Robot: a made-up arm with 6 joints.
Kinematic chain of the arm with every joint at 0, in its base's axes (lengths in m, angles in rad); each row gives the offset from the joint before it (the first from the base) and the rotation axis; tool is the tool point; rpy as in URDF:
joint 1: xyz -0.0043 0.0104 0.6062 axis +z
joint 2: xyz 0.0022 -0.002 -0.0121 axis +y
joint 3: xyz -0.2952 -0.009 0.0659 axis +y
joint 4: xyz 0.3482 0.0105 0.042 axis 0.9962 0 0.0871
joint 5: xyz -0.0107 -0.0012 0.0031 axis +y
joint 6: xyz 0.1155 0.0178 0.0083 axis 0.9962 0 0.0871
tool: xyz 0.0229 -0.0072 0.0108 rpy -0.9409 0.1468 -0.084
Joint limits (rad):
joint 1: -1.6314..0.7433
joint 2: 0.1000..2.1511
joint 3: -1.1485..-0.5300
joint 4: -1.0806..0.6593
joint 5: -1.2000..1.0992
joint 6: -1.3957..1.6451
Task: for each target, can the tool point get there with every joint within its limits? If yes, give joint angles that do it. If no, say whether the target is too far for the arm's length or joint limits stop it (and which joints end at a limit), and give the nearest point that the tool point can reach.
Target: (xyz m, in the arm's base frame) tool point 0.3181 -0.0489 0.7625
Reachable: yes | joints -0.0547 1.0413 -0.8815 -0.4460 0.8894 1.3355
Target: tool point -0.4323 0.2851 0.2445
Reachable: no: joint limits stop it (at a limit: joint 1, joint 2, joint 3, joint 4, joint 5, joint 6) | nearest point 0.0582 0.1905 0.3931 | short by 0.521 m
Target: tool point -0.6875 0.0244 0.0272
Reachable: no: too far | nearest point -0.1154 -0.1700 0.3913 | short by 0.705 m
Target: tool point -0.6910 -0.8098 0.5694
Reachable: no: too far | nearest point -0.1158 -0.5378 0.5782 | short by 0.636 m
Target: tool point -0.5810 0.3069 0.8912
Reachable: no: joint limits stop it (at a limit: joint 2, joint 3, joint 5) | nearest point -0.2357 0.1294 1.0987 | short by 0.440 m
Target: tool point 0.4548 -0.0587 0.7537
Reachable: yes | joints -0.2082 1.4054 -1.0932 0.3655 0.4950 0.2145
